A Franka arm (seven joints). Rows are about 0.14 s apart.
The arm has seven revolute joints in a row. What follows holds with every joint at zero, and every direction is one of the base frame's.
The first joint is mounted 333 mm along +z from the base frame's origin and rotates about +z.
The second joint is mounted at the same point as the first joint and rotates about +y.
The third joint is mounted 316 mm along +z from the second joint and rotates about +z.
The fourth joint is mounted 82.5 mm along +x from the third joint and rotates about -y.
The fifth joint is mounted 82.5 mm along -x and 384 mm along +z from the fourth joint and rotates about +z.
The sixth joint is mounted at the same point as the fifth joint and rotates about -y.
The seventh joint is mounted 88 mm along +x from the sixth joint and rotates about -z.
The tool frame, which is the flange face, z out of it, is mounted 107 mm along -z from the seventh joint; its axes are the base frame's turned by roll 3.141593, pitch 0 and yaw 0 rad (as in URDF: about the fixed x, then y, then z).
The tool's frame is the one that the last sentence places.
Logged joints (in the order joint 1, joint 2, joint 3, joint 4, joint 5, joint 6, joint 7), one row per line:
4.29 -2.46 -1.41 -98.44 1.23 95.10 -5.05
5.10 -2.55 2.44 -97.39 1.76 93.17 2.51
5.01 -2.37 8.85 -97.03 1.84 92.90 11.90
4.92 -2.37 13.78 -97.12 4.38 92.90 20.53
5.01 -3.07 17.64 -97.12 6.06 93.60 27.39
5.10 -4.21 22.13 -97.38 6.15 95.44 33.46
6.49 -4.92 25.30 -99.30 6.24 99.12 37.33
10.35 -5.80 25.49 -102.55 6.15 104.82 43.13
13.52 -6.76 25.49 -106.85 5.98 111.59 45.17
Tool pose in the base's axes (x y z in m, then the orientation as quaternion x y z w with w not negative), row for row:
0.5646 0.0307 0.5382 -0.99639 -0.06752 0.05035 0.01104
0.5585 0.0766 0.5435 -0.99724 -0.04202 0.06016 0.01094
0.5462 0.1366 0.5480 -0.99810 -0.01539 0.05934 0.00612
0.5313 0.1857 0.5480 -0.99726 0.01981 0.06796 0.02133
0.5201 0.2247 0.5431 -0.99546 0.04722 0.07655 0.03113
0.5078 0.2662 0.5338 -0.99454 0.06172 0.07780 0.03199
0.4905 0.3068 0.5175 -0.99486 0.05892 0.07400 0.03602
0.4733 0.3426 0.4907 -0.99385 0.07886 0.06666 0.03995
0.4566 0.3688 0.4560 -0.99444 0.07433 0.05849 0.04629
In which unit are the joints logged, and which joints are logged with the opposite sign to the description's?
The joints are logged in degrees. Opposite sign: joint 2.
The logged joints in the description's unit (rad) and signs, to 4 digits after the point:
0.0749 0.0429 -0.0246 -1.7181 0.0215 1.6598 -0.0881
0.0890 0.0445 0.0426 -1.6998 0.0307 1.6261 0.0438
0.0874 0.0414 0.1545 -1.6935 0.0321 1.6214 0.2077
0.0859 0.0414 0.2405 -1.6951 0.0764 1.6214 0.3583
0.0874 0.0536 0.3079 -1.6951 0.1058 1.6336 0.4780
0.0890 0.0735 0.3862 -1.6996 0.1073 1.6657 0.5840
0.1133 0.0859 0.4416 -1.7331 0.1089 1.7300 0.6515
0.1806 0.1012 0.4449 -1.7898 0.1073 1.8295 0.7528
0.2360 0.1180 0.4449 -1.8649 0.1044 1.9476 0.7884

